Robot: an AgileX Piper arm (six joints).
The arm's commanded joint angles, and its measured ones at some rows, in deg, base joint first. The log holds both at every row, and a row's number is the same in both.
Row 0, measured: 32.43 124.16 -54.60 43.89 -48.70 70.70
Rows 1 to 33, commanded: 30.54 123.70 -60.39 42.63 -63.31 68.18; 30.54 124.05 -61.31 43.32 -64.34 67.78; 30.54 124.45 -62.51 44.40 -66.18 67.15; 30.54 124.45 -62.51 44.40 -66.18 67.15; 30.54 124.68 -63.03 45.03 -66.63 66.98; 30.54 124.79 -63.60 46.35 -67.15 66.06; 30.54 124.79 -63.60 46.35 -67.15 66.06; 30.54 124.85 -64.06 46.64 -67.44 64.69; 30.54 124.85 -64.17 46.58 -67.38 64.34; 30.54 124.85 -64.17 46.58 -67.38 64.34; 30.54 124.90 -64.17 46.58 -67.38 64.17; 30.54 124.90 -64.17 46.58 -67.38 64.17; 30.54 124.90 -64.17 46.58 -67.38 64.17; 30.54 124.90 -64.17 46.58 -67.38 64.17; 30.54 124.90 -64.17 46.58 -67.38 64.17; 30.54 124.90 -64.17 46.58 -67.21 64.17; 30.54 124.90 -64.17 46.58 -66.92 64.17; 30.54 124.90 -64.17 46.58 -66.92 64.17; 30.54 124.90 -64.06 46.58 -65.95 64.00; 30.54 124.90 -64.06 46.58 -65.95 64.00; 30.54 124.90 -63.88 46.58 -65.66 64.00; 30.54 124.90 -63.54 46.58 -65.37 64.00; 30.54 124.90 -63.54 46.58 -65.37 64.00; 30.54 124.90 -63.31 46.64 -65.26 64.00; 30.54 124.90 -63.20 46.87 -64.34 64.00; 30.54 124.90 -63.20 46.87 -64.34 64.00; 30.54 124.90 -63.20 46.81 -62.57 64.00; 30.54 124.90 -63.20 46.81 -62.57 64.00; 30.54 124.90 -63.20 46.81 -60.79 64.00; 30.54 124.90 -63.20 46.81 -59.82 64.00; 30.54 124.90 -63.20 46.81 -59.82 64.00; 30.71 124.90 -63.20 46.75 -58.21 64.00; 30.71 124.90 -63.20 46.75 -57.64 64.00
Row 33, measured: 33.92 125.99 -58.50 53.97 -46.52 64.23
